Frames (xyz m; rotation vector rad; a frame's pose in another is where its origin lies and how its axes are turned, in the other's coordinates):
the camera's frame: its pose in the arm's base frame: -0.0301 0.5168 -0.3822 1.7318 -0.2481 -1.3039
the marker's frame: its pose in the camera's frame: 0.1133 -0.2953 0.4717 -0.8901 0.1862 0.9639
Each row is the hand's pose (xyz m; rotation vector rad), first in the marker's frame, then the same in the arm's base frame.
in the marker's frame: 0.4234 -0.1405 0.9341 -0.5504 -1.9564 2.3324
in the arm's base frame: -0.4989 -0.4943 -0.0902 -1.0806 -2.3434 1.2079
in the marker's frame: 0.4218 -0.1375 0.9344 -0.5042 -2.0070 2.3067
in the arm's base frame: -0.4997 -0.4918 -0.0880 -1.0556 -2.3963 1.1824
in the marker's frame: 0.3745 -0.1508 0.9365 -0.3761 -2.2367 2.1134
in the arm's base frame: -0.5459 -0.4808 -0.1009 -0.9859 -2.6015 0.9783
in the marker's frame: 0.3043 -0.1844 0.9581 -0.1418 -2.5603 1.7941
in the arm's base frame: -0.6249 -0.4848 -0.1170 -0.8481 -2.9086 0.6524
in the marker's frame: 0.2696 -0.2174 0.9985 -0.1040 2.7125 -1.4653
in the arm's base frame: -0.6795 -0.5155 -0.1159 0.6436 2.9190 -0.3526
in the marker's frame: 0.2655 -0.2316 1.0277 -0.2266 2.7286 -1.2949
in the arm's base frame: -0.6979 -0.5408 -0.1061 0.5385 2.8458 -0.2256
